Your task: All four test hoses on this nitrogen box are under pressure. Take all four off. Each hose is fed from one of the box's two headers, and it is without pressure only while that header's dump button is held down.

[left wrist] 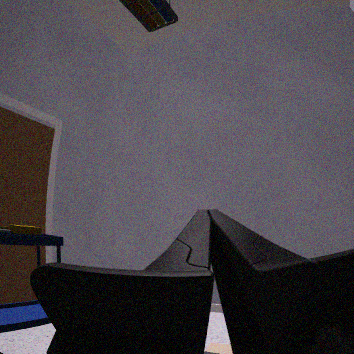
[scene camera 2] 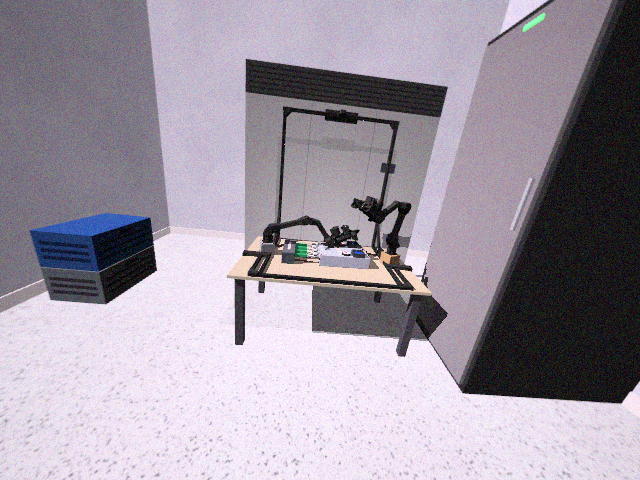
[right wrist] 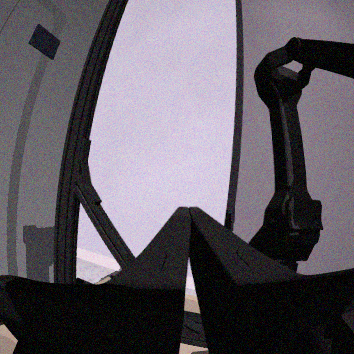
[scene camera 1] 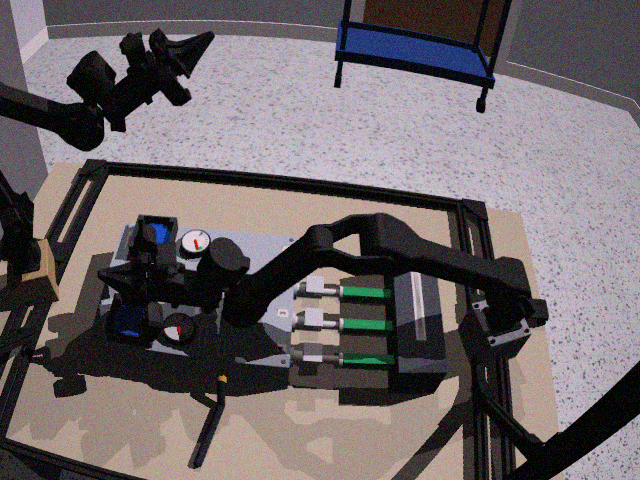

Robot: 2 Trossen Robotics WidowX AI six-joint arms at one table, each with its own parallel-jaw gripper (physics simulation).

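Places are measured from the left arm's base along level axes (x ahead, y left, z up), in centimetres.
Pixels of known places: left gripper, between the fingertips: (left wrist: 206,218) (scene camera 2: 353,198) (scene camera 1: 213,33); right gripper, between the fingertips: (scene camera 2: 359,229) (right wrist: 186,216) (scene camera 1: 97,273); left arm's base, origin of its link: (scene camera 2: 390,253) (scene camera 1: 26,261); right arm's base, origin of its link: (scene camera 2: 267,241) (scene camera 1: 502,318).
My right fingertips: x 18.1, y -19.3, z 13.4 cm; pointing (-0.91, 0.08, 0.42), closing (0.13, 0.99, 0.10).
Observation:
Ahead of a thing's pixels: the offset from my right fingertips to its top centre. "pt": to the spot under its first point.
The grey nitrogen box {pt dx +31.9, dy +8.6, dz -13.7 cm} (scene camera 1: 271,249) (scene camera 2: 338,259) lies on the table. Three green hoses (scene camera 1: 367,292) (scene camera 1: 367,324) (scene camera 1: 368,358) lie in line with its right-side fittings in scene camera 1; my right arm hides the place of a fourth. Two blue dump buttons, upper {pt dx +12.7, dy +17.1, dz -12.1 cm} (scene camera 1: 162,232) and lower {pt dx +2.3, dy -0.9, dz -12.1 cm} (scene camera 1: 126,320), sit in dark housings, partly covered. The upper gauge {pt dx +18.5, dy +12.7, dz -12.1 cm} (scene camera 1: 195,242) and lower gauge {pt dx +11.2, dy -4.7, dz -12.1 cm} (scene camera 1: 178,328) have red needles. My right gripper (scene camera 1: 100,273) (scene camera 2: 357,235) (right wrist: 186,216) is shut and empty, over the box's button end. My left gripper (scene camera 1: 212,35) (scene camera 2: 353,202) (left wrist: 206,218) is shut and empty, raised high.
A dark block {pt dx +53.7, dy -14.1, dz -13.7 cm} (scene camera 1: 433,315) stands at the hoses' right ends in scene camera 1. A black rod {pt dx +10.3, dy -21.1, dz -20.4 cm} (scene camera 1: 206,434) with a yellow band lies below the box. My right arm arches over the box and fittings. A black frame (scene camera 1: 279,178) borders the table. A blue trolley (scene camera 1: 413,67) stands beyond.

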